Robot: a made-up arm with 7 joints. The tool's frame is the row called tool.
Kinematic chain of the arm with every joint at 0, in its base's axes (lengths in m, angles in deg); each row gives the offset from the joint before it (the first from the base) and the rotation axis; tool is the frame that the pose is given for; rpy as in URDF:
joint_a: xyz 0 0 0.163 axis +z
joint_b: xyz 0 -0.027 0.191 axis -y
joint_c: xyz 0 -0.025 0.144 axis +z
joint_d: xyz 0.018 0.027 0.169 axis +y
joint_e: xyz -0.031 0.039 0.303 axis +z
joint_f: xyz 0 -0.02 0.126 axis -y
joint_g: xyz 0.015 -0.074 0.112 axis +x
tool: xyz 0 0 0 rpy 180 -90 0
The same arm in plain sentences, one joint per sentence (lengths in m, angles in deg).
The arm has seven revolute joints in a row. What follows holds with every joint at zero, and every direction is one of the base frame's. The first joint lies 0.163 m along +z from the base frame's origin and turns about +z. The second joint lies 0.027 m along -y and 0.191 m along +z from the first joint and turns about -y. The third joint lies 0.025 m along -y and 0.144 m along +z from the second joint and turns about +z. The fourth joint lies 0.018 m along +x and 0.027 m along +y and 0.169 m along +z from the third joint and turns about +y. The fifth joint lies 0.031 m along -x and 0.039 m along +y and 0.303 m along +z from the fourth joint and turns about +z. The sixth joint lies 0.02 m along -y and 0.126 m along +z from the fifth joint and turns about -y. The seventh joint lies 0.015 m along +x and 0.074 m along -y and 0.112 m along +z from the sixth joint and turns about +x. The tool frame, which is the frame that the pose is given for, lies at the same point as the seventh joint; its axes are the base frame's turned by roll 180, pitch -90 and yaw 0 deg (as in URDF: about the fixed x, then y, then z).
